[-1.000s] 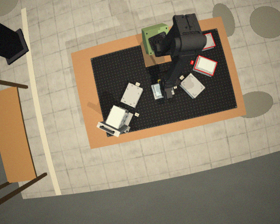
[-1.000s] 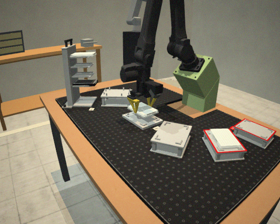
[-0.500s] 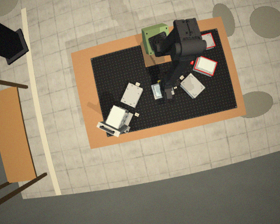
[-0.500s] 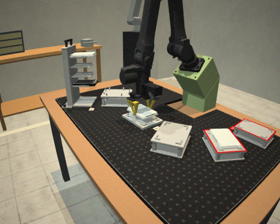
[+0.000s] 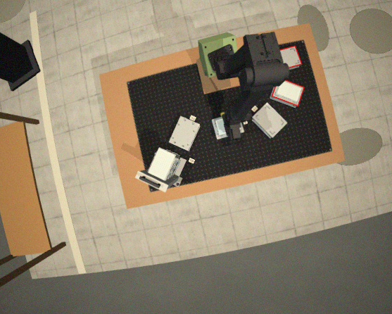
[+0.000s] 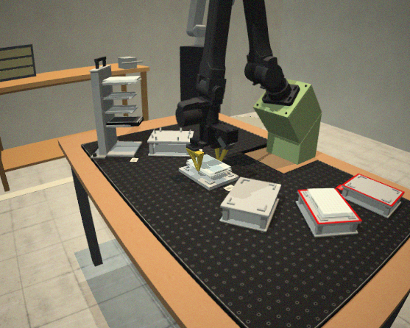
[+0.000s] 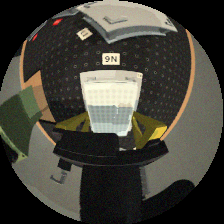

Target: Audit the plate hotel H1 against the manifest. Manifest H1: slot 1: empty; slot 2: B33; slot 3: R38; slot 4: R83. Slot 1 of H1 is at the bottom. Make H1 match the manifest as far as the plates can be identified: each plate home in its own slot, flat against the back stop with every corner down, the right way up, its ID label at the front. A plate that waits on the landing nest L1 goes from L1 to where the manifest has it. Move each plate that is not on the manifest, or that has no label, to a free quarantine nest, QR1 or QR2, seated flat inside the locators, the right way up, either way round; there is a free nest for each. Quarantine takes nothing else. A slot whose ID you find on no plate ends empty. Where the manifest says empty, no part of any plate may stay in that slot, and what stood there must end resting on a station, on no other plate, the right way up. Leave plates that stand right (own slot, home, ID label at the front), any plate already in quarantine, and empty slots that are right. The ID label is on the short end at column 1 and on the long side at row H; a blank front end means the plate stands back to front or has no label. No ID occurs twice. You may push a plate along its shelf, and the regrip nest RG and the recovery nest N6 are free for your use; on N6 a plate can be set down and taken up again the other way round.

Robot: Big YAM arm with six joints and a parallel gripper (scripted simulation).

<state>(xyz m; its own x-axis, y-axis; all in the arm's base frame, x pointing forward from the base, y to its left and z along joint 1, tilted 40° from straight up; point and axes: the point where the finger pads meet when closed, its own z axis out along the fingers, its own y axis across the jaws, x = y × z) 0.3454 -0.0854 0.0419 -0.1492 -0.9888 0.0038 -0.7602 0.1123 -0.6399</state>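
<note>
Now: the flat nest 3 cm below my hand. Round my hand: dark plate: 4 cm ahead, 38 cm to the right, 8 cm above; then plate hotel H1: 9 cm ahead, 45 cm to the right, 12 cm above; then N6 tag: 2 cm ahead, 10 cm to the left, 4 cm below.
</note>
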